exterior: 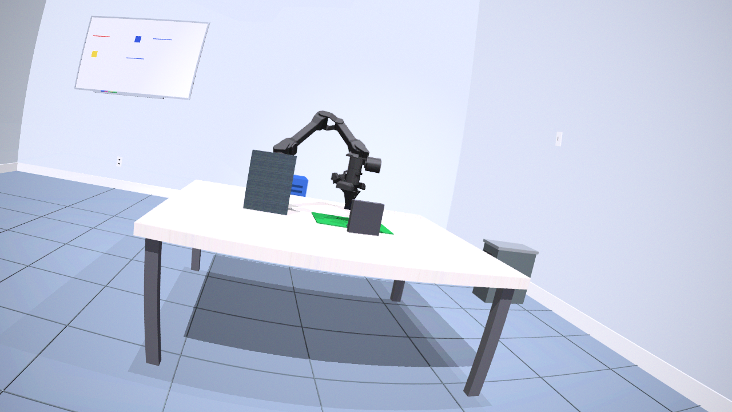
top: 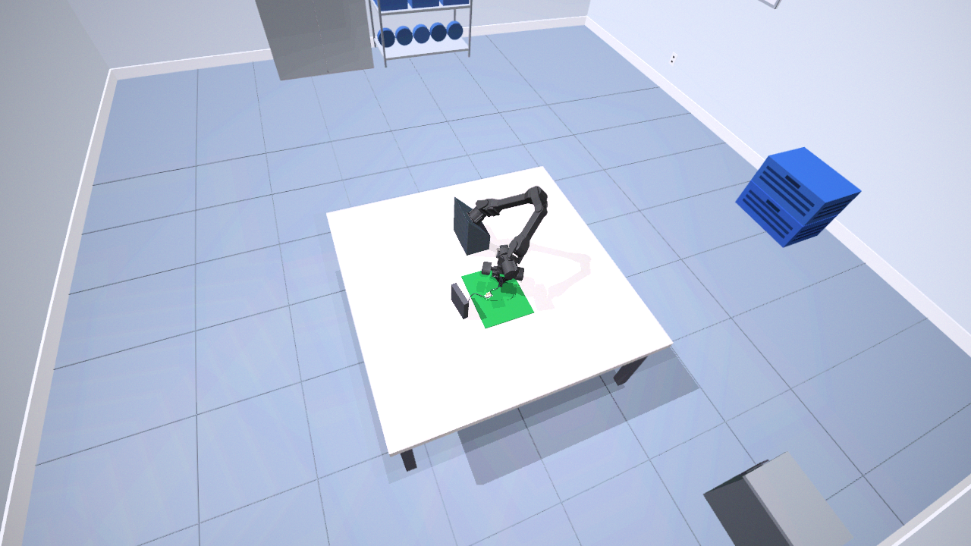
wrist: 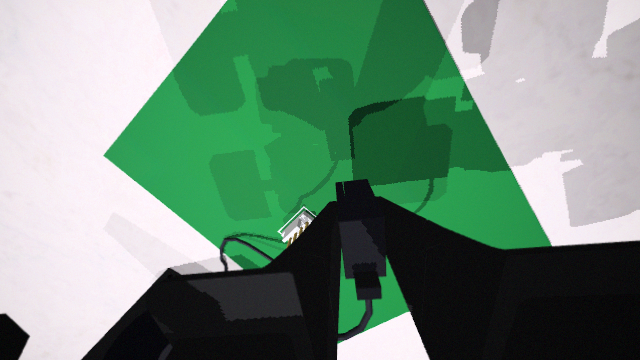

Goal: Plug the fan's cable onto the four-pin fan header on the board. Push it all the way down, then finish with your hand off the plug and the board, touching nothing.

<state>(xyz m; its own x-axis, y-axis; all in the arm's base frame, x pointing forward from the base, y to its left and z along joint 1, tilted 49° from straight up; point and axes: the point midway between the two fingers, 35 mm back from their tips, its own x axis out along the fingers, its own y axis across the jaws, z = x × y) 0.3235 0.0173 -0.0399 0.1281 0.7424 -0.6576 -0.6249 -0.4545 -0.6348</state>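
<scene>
Right now my gripper tip is 2 cm short of the green circuit board, 3 cm to the left of it and 8 cm above it. Also, from my gripper tip: dark fan: 21 cm to the right; then dark fan plug: 1 cm above.
</scene>
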